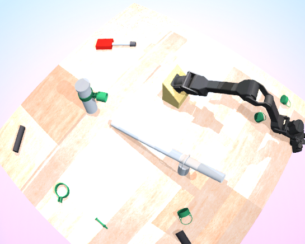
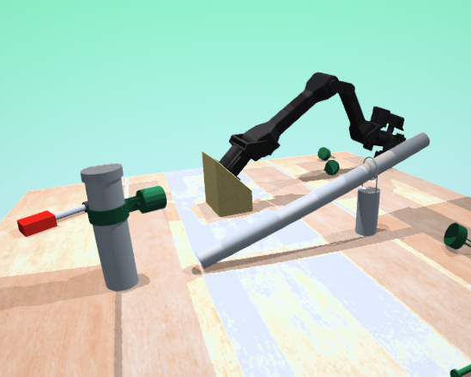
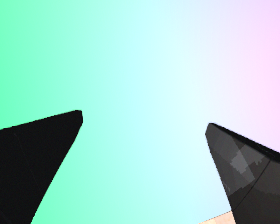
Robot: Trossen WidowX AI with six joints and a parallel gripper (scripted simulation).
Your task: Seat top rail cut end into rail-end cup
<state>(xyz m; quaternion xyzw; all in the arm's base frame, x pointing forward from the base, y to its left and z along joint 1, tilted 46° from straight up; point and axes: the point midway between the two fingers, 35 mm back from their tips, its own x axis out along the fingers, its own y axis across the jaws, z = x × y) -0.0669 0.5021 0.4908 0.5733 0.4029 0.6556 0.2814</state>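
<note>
Right now my gripper tip is 31 cm short of the green rail-end cup, 98 cm to the left of it and 5 cm below it. From my gripper tip the other things lie so: green bolt 76 cm ahead, 72 cm to the right, 8 cm below; then red-handled tool 7 cm behind, 116 cm to the right, 7 cm below; then short post 38 cm ahead, 55 cm to the right, 2 cm above.
</note>
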